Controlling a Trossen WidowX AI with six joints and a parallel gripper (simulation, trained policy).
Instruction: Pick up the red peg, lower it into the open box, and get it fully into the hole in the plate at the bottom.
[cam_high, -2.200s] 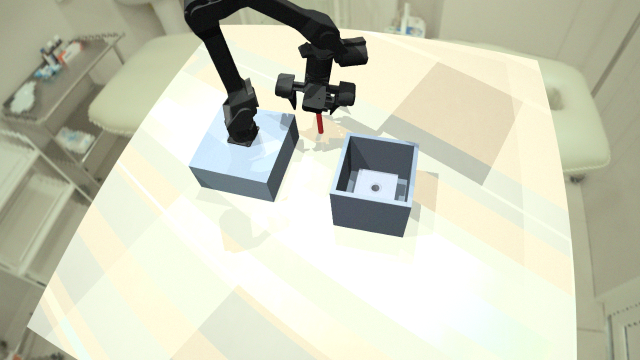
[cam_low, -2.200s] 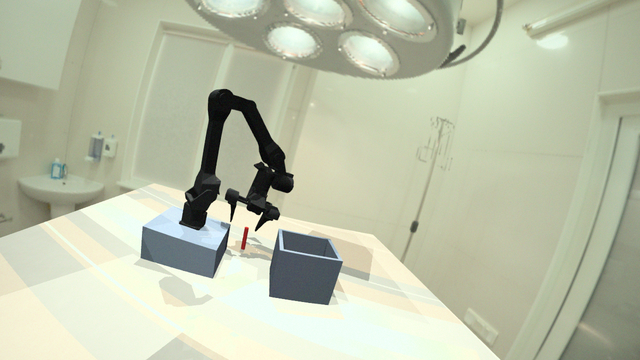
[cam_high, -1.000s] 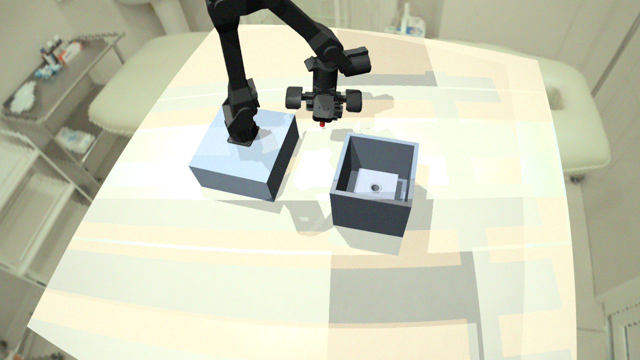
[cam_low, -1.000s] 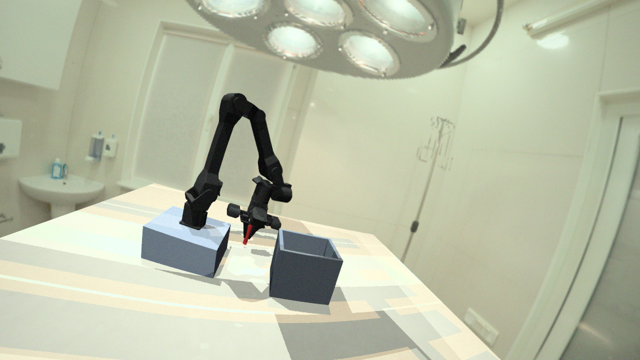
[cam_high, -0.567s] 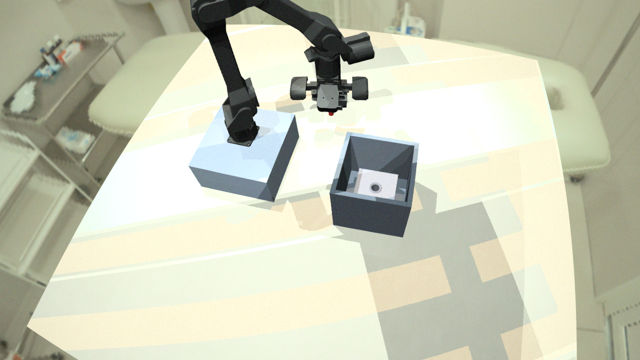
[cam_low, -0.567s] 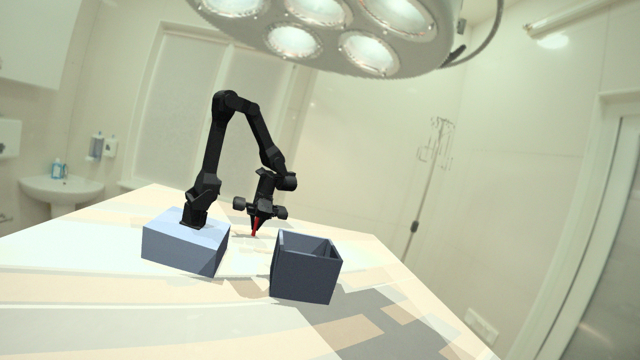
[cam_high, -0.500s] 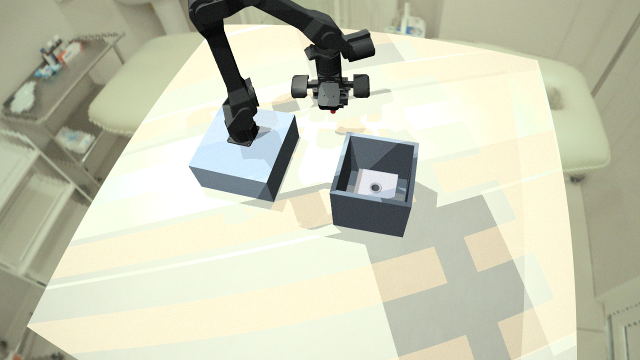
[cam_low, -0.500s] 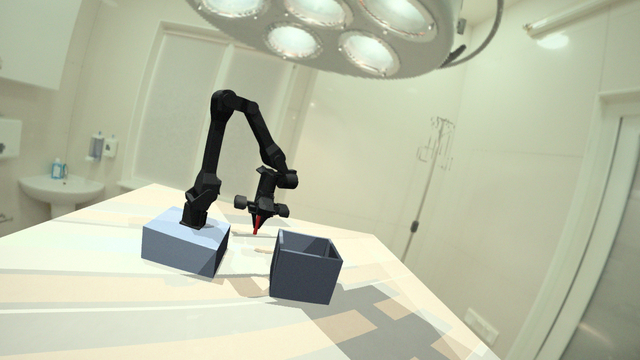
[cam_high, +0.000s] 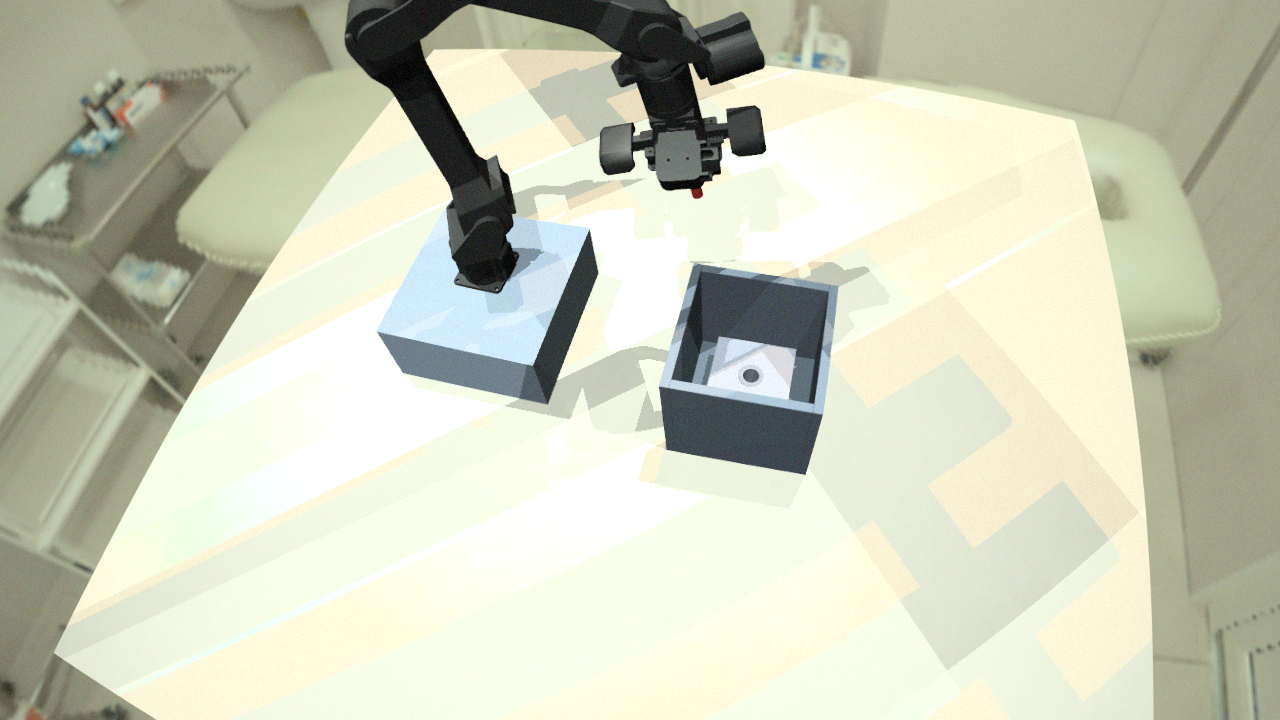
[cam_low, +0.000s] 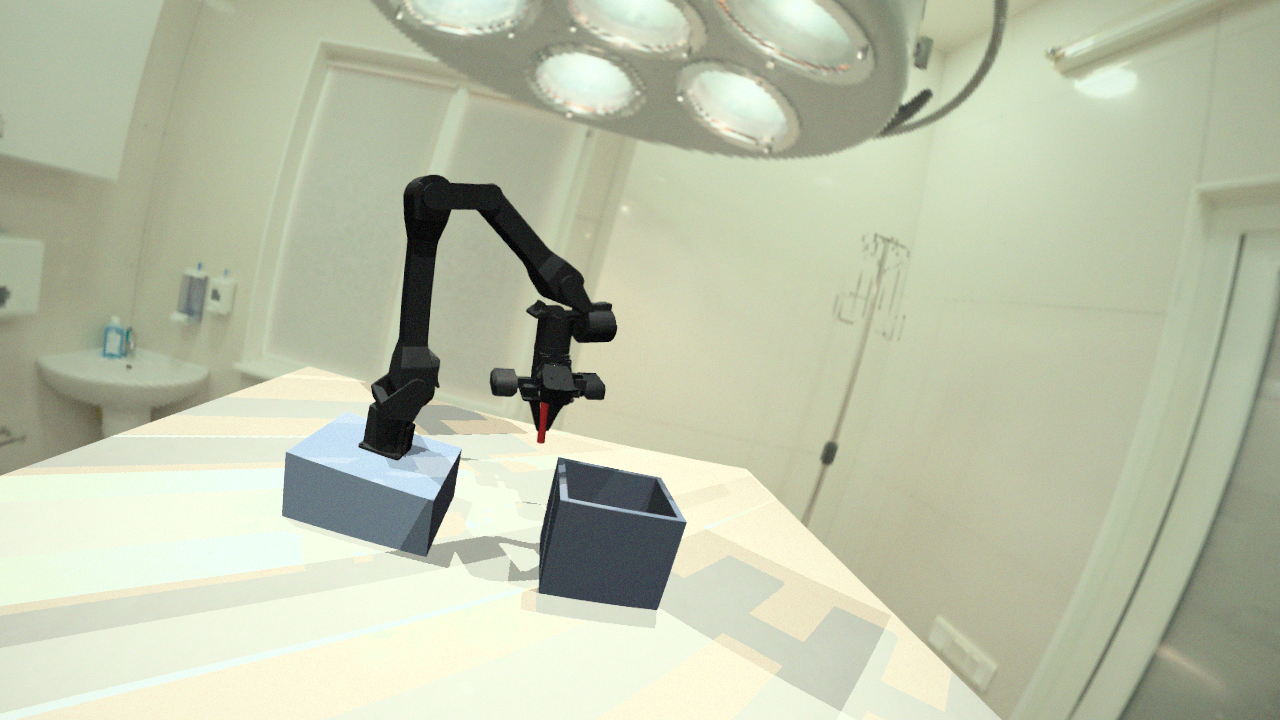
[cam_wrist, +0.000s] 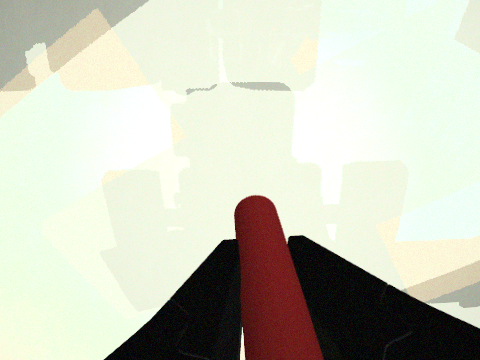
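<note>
The plate is 120 mm ahead of my gripper tip, 210 mm to the right of it and 90 mm below it. The rest, counted from my gripper tip: red peg (20 mm above).
</note>
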